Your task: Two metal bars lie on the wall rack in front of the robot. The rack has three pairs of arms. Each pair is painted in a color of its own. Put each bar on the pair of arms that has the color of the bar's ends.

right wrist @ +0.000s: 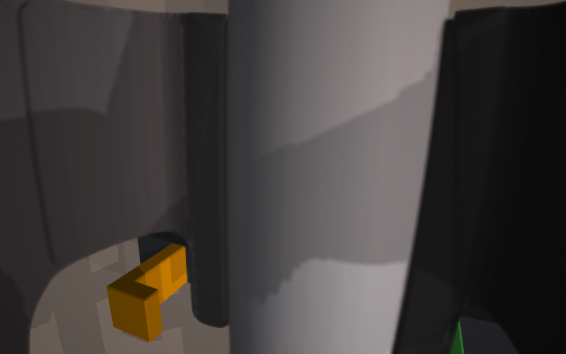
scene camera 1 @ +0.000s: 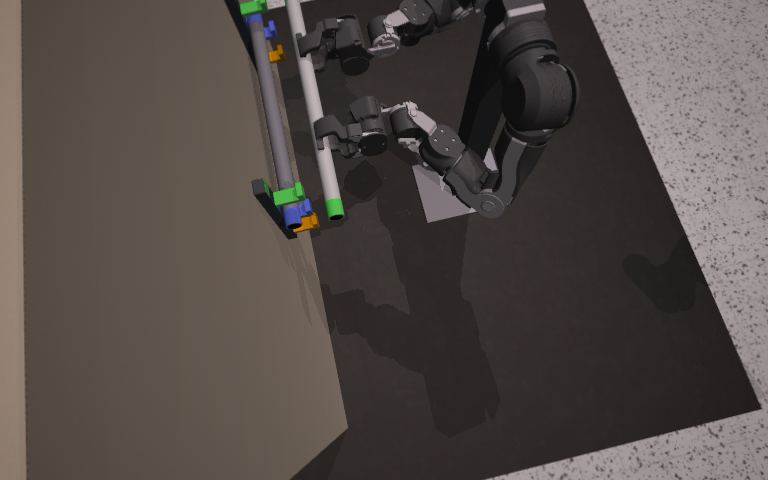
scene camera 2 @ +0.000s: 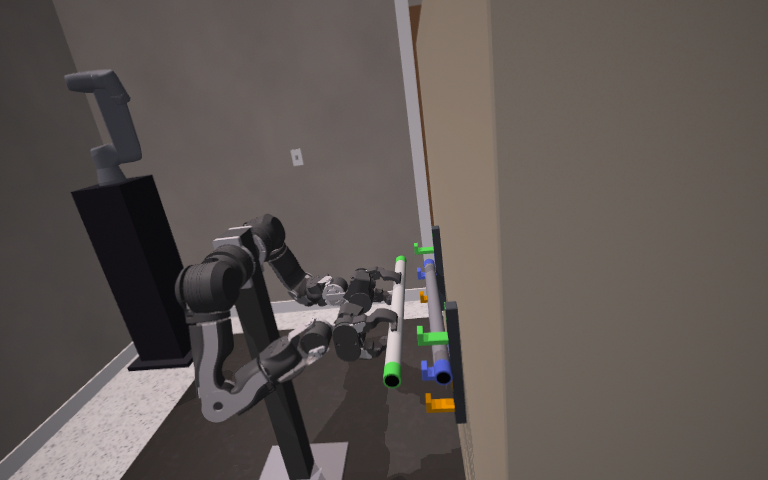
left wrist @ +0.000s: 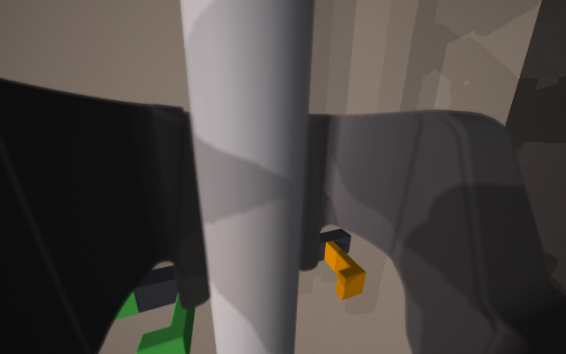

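Note:
A light bar with green ends [scene camera 1: 310,87] [scene camera 2: 398,303] [left wrist: 250,310] [right wrist: 320,305] is held roughly level, out in front of the rack and apart from it. My left gripper [scene camera 1: 322,135] [scene camera 2: 396,287] [left wrist: 252,200] and right gripper [scene camera 1: 306,52] [scene camera 2: 390,332] [right wrist: 330,175] are both shut on it. A grey bar with blue ends [scene camera 1: 274,118] [scene camera 2: 434,305] lies on the middle, blue arms [scene camera 1: 305,207] [scene camera 2: 425,371]. The top, green arms [scene camera 1: 288,195] [scene camera 2: 433,337] [left wrist: 172,340] and bottom, orange arms [scene camera 1: 305,222] [scene camera 2: 440,404] [left wrist: 350,280] [right wrist: 130,310] hold no bar.
Dark upright boards [scene camera 1: 258,187] [scene camera 2: 457,367] carry the rack's arms on the beige wall. The green arms stick out above the grey bar. A second, grey robot arm [scene camera 2: 120,121] stands on a black pedestal [scene camera 2: 133,271] at the left of scene camera 2, behind my arms.

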